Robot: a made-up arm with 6 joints. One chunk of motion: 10 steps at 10 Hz.
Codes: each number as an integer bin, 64 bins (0 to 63) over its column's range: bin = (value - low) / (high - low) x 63, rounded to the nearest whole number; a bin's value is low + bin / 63 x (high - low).
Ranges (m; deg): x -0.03..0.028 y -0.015..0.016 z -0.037..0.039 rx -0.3..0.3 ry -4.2..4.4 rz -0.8..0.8
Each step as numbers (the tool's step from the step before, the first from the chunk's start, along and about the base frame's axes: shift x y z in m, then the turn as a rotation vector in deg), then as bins.
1 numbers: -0.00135 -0.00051 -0.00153 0.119 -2.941 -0.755
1 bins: 31 29 29 44 9 2
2 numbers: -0.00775 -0.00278 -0.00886 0.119 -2.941 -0.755
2 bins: 24 25 23 44 9 2
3 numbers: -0.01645 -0.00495 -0.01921 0.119 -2.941 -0.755
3 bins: 15 20 15 44 9 2
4 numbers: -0.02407 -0.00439 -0.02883 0.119 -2.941 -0.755
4 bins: 6 22 7 44 9 2
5 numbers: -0.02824 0.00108 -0.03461 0.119 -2.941 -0.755
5 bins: 2 33 2 44 9 2
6 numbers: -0.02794 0.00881 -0.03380 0.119 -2.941 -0.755
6 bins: 2 48 3 44 9 2
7 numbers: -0.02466 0.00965 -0.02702 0.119 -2.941 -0.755
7 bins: 6 50 8 44 9 2
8 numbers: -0.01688 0.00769 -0.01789 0.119 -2.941 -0.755
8 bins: 14 46 16 44 9 2
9 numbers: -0.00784 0.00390 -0.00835 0.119 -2.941 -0.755
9 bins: 24 38 24 44 9 2
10 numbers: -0.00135 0.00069 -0.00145 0.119 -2.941 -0.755
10 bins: 31 32 29 44 9 2
